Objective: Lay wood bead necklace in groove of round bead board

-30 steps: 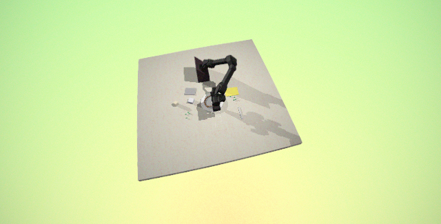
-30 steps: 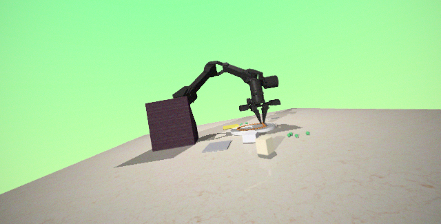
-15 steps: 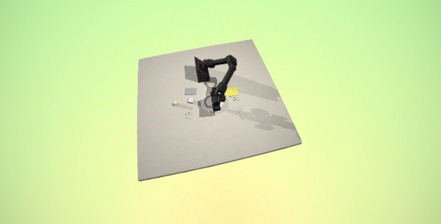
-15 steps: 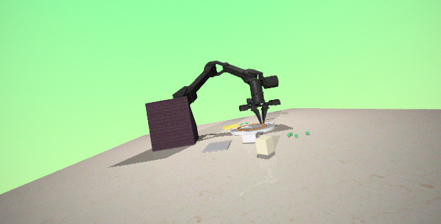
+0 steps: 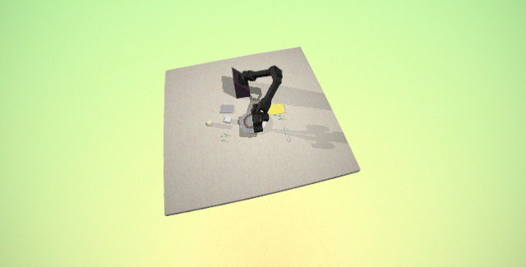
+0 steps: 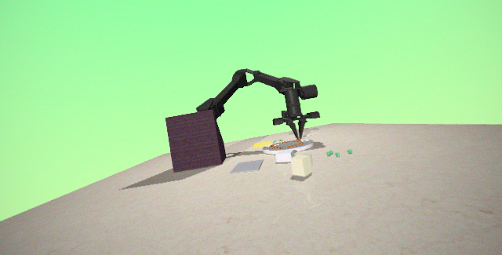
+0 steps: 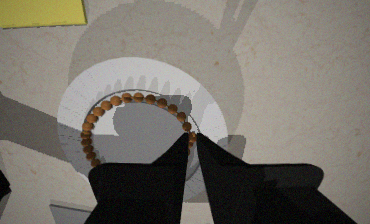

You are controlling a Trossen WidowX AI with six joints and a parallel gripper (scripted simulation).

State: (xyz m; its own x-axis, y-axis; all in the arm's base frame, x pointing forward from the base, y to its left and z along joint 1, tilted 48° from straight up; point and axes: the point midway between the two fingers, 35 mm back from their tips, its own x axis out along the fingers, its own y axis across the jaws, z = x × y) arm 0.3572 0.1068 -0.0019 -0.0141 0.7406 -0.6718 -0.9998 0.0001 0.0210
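Now: the round white bead board 6 cm behind my gripper tip, 2 cm to the right of it and 1 cm below it. From my gripper tip the other things lie so: thin white strip: 20 cm to the left, 9 cm ahead, 2 cm below; then yellow card: 17 cm to the left, 14 cm behind, 2 cm below; then grey flat plate: 21 cm to the right, 21 cm behind, 2 cm below.
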